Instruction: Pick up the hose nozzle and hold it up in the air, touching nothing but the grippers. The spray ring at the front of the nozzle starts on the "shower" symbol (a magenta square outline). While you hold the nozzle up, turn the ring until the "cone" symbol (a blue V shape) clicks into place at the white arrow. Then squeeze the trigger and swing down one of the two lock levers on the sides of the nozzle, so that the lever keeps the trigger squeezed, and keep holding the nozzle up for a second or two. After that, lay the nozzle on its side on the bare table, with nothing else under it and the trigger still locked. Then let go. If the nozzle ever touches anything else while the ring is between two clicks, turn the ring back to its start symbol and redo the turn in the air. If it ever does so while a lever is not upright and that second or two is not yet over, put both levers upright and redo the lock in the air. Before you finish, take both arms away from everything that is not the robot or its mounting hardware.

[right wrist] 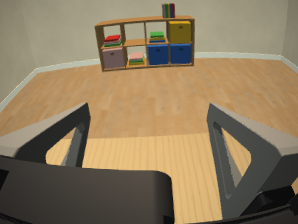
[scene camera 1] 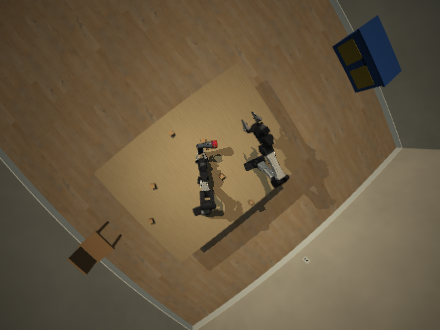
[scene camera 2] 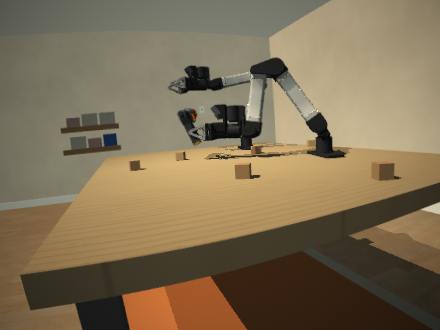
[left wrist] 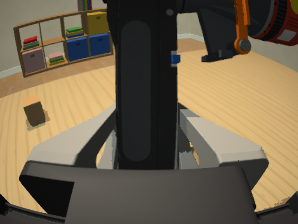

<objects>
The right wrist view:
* my right gripper: 148, 110
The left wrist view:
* my left gripper: 147, 110
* hose nozzle: 146, 83
</objects>
